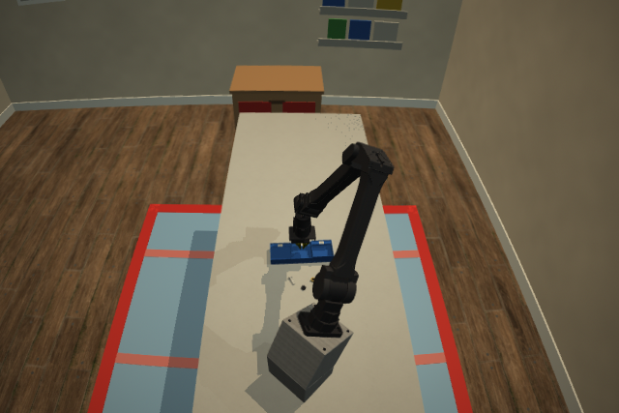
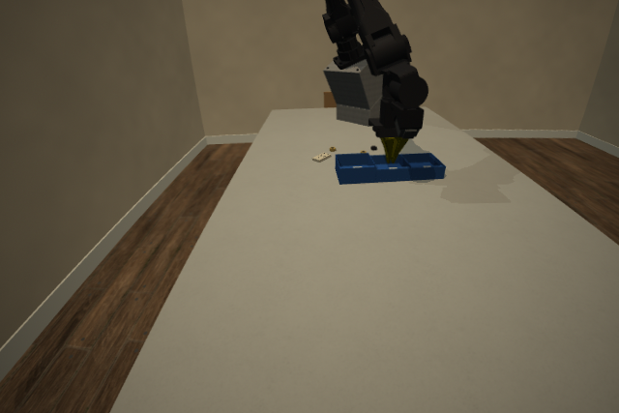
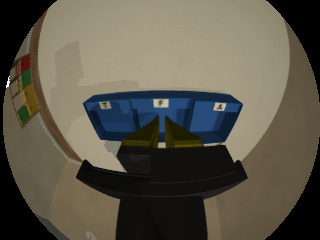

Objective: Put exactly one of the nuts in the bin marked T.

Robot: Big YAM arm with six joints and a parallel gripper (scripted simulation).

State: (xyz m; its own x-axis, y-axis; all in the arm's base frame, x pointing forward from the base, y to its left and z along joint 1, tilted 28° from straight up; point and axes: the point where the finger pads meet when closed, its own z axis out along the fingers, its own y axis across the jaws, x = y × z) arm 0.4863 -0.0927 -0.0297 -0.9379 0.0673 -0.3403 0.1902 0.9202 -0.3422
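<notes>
My gripper is now 20 mm above the blue bin unit and 10 mm past it. Round my hand: small grey screw: 120 mm behind, 70 mm to the left, 40 mm below; black nut: 170 mm behind, 40 mm to the left, 40 mm below; white domino: 150 mm behind, 130 mm to the right, 40 mm below.
</notes>
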